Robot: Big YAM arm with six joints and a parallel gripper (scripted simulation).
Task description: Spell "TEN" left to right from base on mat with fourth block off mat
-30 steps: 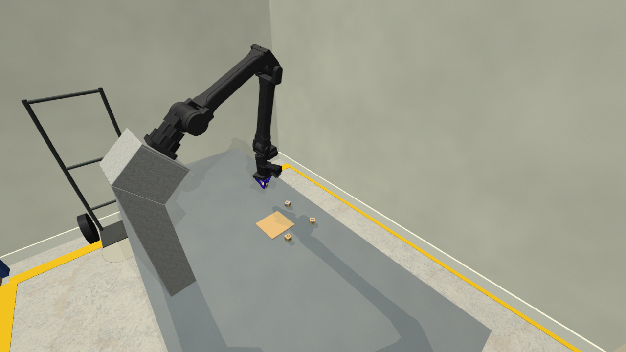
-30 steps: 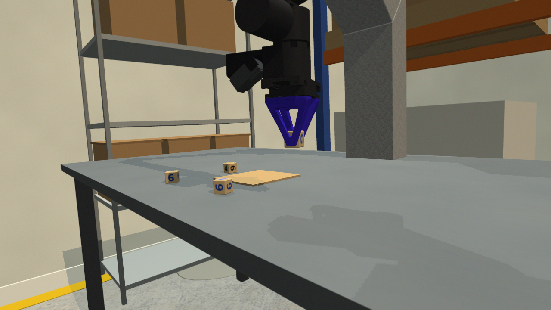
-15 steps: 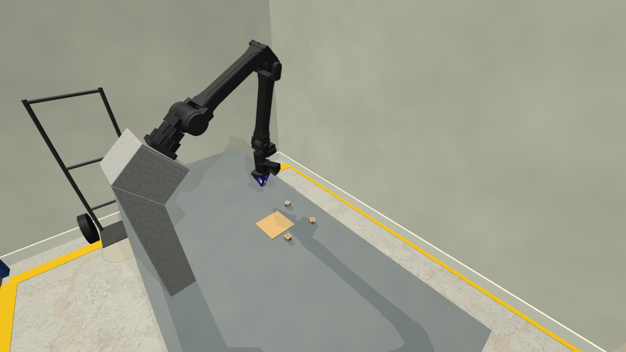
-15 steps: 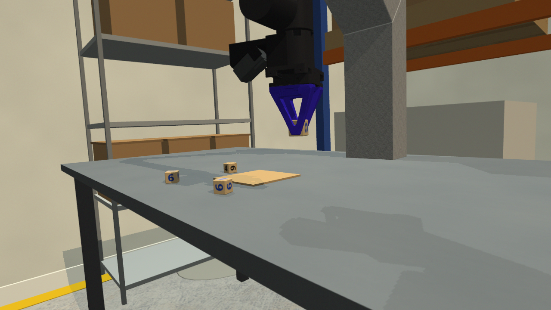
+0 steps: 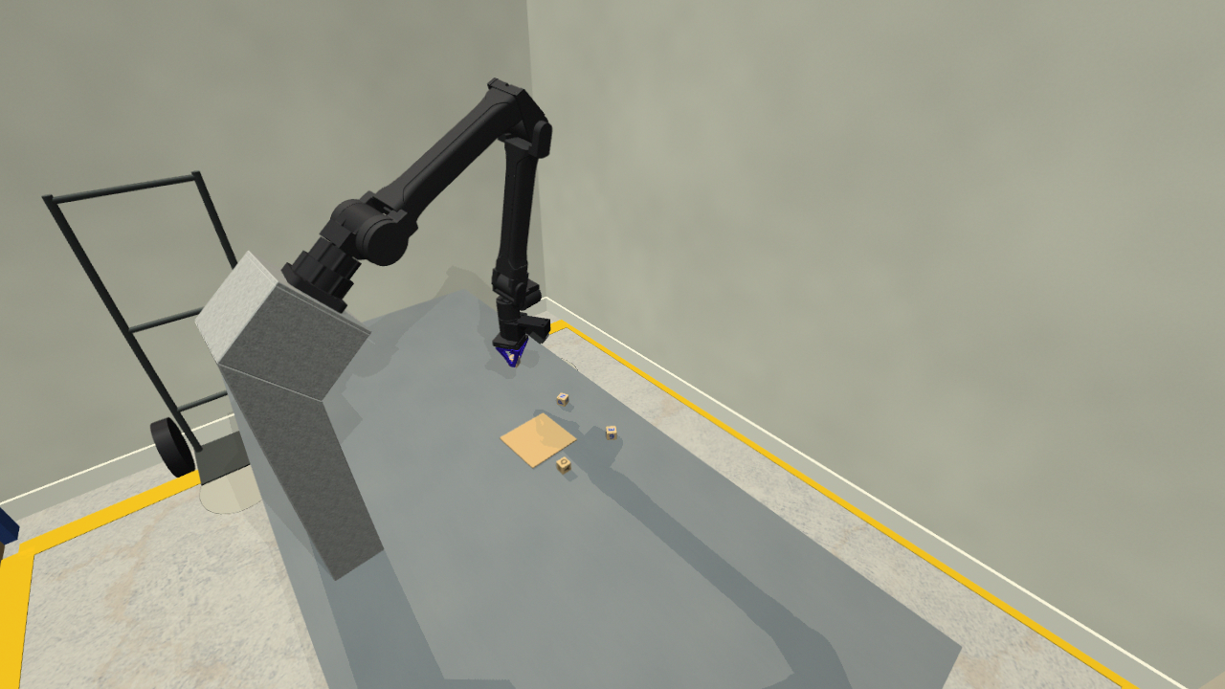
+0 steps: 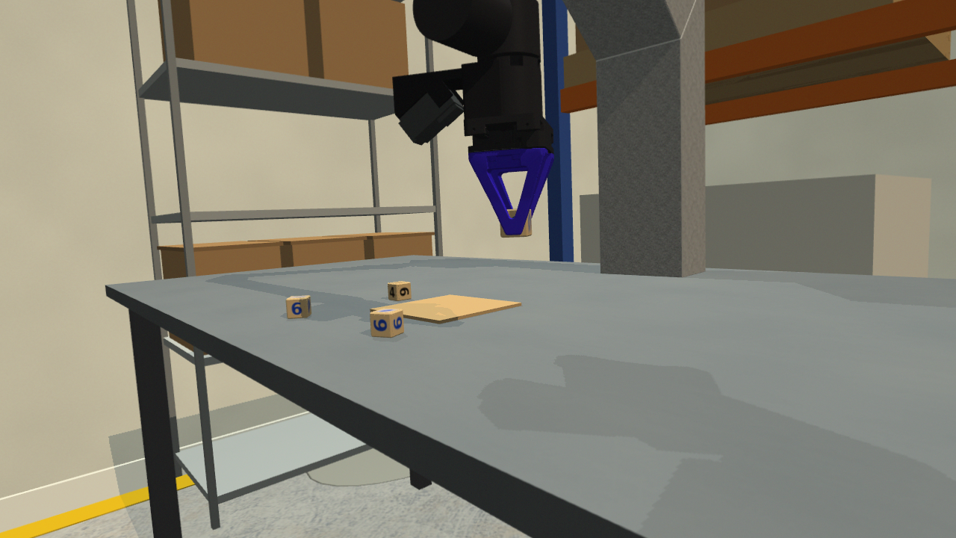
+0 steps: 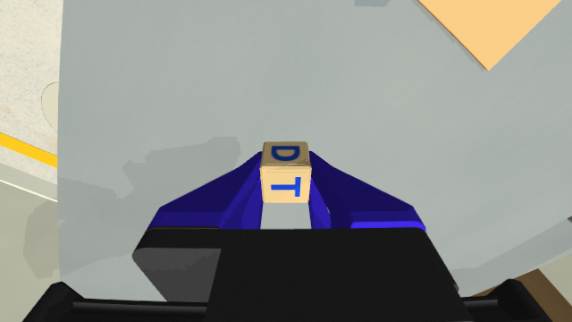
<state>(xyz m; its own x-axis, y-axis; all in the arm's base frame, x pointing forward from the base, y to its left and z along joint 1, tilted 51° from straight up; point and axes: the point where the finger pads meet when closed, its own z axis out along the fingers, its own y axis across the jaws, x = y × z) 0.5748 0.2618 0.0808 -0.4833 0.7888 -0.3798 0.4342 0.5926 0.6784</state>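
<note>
My gripper is now 21 cm to the left of the tan mat, 11 cm above it and 2 cm past it.
</note>
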